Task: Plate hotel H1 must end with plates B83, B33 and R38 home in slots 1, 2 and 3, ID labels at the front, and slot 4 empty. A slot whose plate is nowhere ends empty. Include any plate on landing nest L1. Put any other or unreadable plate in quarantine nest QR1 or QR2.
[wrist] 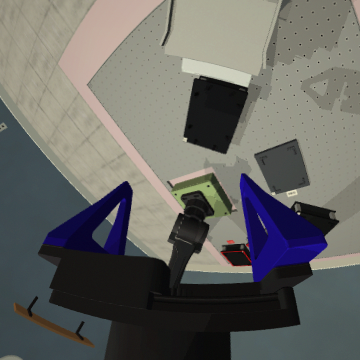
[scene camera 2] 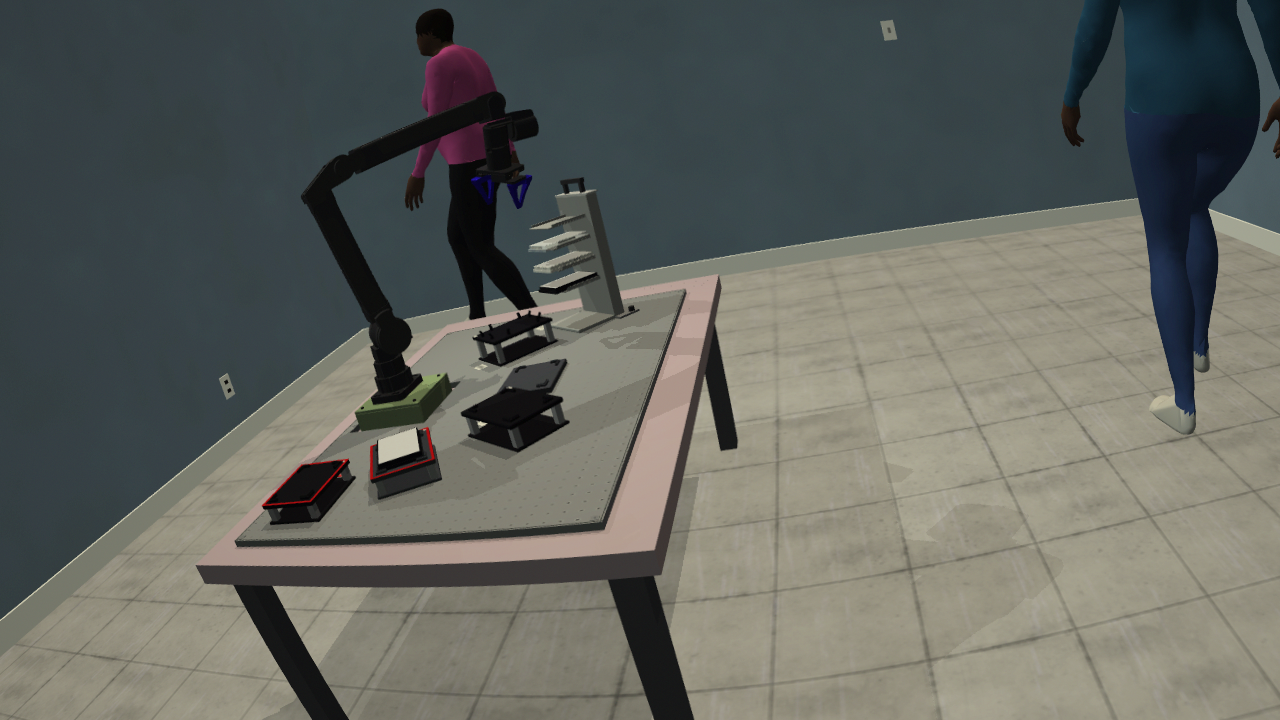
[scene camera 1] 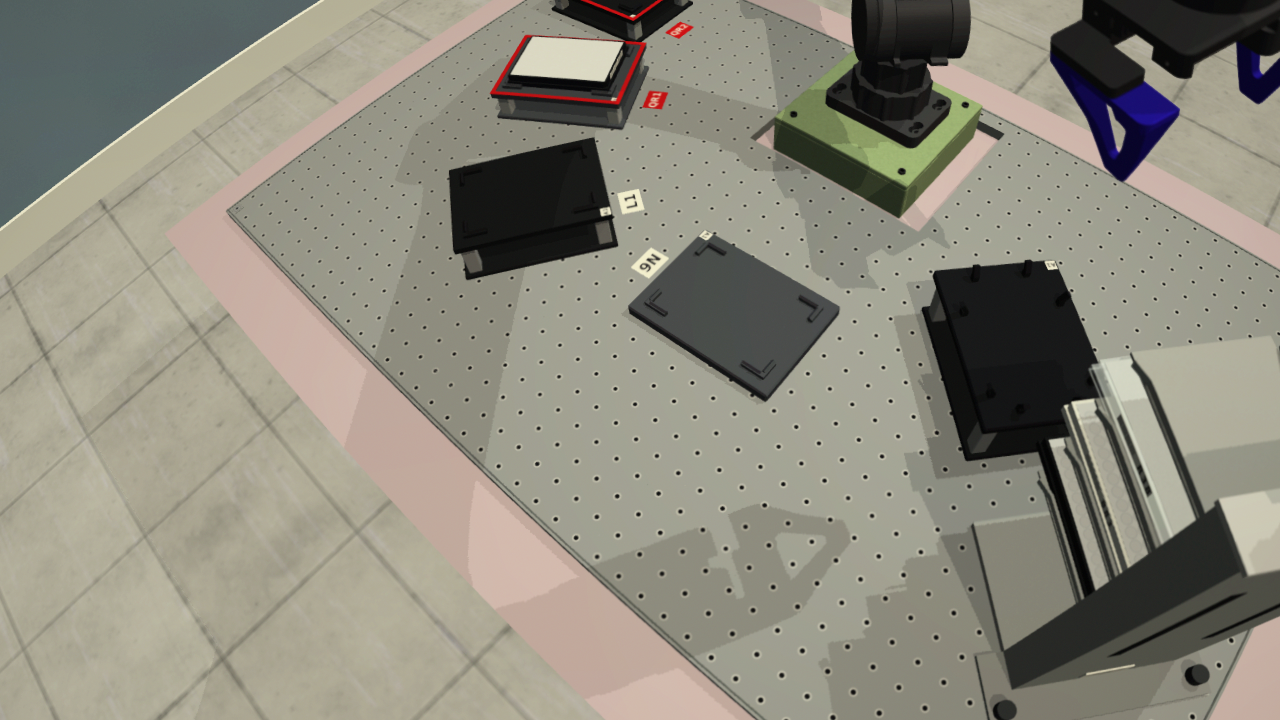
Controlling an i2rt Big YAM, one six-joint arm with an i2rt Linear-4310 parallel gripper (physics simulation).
my gripper: wrist 182, 182; scene camera 2; scene camera 1
same spot on dark grey nest N6: point(scene camera 2: 542, 377) = point(wrist: 294, 171)
same spot on my gripper: point(scene camera 1: 1097, 74) = point(scene camera 2: 522, 177)
